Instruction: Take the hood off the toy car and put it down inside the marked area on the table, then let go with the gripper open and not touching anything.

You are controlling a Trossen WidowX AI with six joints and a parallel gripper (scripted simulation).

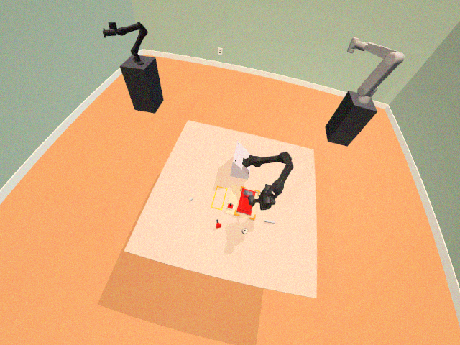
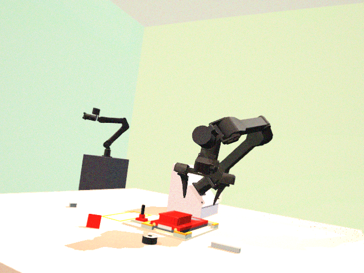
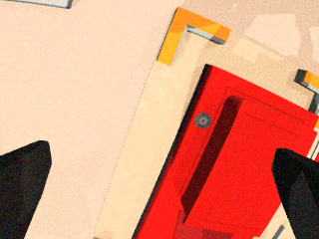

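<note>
Now: gripper tip 8 cm to the left of the red hood, 7 cm above it and 2 cm past it. From my gripper tip the other things lie so: black wheel (16 cm ahead, 10 cm below, 6 cm to the right); then white bar (11 cm to the left, 10 cm below, 6 cm ahead).
</note>
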